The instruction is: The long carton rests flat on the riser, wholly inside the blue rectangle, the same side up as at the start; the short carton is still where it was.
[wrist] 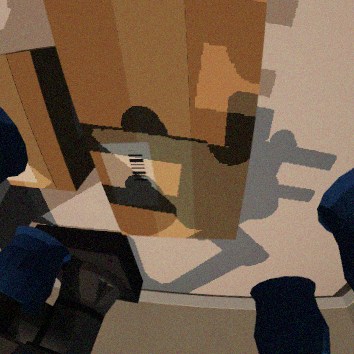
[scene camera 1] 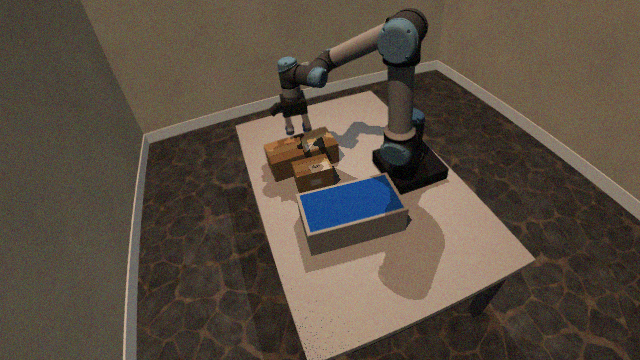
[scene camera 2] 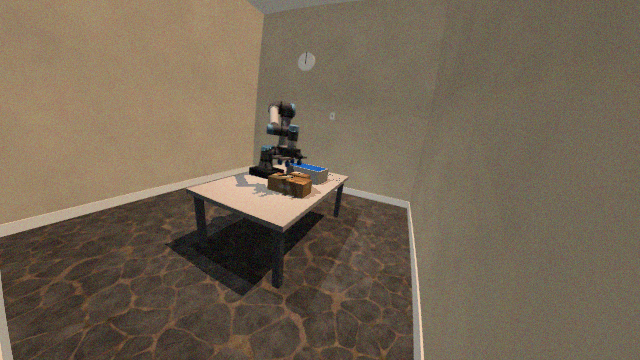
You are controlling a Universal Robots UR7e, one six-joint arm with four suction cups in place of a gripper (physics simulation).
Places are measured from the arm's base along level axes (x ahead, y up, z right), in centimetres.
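Pixels of known places: hand, tool point: (wrist: 160,234) (scene camera 1: 296,121) (scene camera 2: 289,164); arm's base, link origin: (wrist: 94,277) (scene camera 2: 265,168).
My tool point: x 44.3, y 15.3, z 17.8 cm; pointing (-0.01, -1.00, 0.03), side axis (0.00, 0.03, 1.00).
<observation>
For each thing: its top centre in the pictures, then the offset to it from my tool point. Level surfaces: height alone.
- long carton, top centre: (wrist: 162,126) (scene camera 1: 300,144) (scene camera 2: 290,178) dx +0.0, dy -10.8, dz -1.8 cm
- short carton, top centre: (wrist: 14,132) (scene camera 1: 311,164) (scene camera 2: 299,174) dx -2.5, dy -10.8, dz -17.4 cm
- grey riser, top centre: (scene camera 1: 350,201) (scene camera 2: 307,166) dx -12.2, dy -9.3, dz -42.8 cm
- blue rectangle, top centre: (scene camera 1: 350,201) (scene camera 2: 307,166) dx -12.2, dy -9.3, dz -42.8 cm
- table, surface height: dy -21.3 cm
The long carton (scene camera 1: 282,162) (scene camera 2: 295,187) (wrist: 150,65) lies flat on the table, partly in shadow, with a barcode label near one end. The short carton (scene camera 1: 313,179) (scene camera 2: 301,175) (wrist: 27,115) stands close beside it, between it and the riser, with a label on top; only part of it shows in the wrist view. The grey riser (scene camera 1: 357,234) (scene camera 2: 319,176) bears the blue rectangle (scene camera 1: 350,202) (scene camera 2: 311,168), with no carton on it. My gripper (scene camera 1: 298,130) (scene camera 2: 289,162) (wrist: 167,227) is open, its cups above the long carton with a gap.
The arm's black base (scene camera 1: 425,167) (scene camera 2: 265,171) stands on the table (scene camera 1: 465,240) (scene camera 2: 240,197), beside the riser and near a long edge. The long carton is near the opposite long edge. Walls stand around the table.
</observation>
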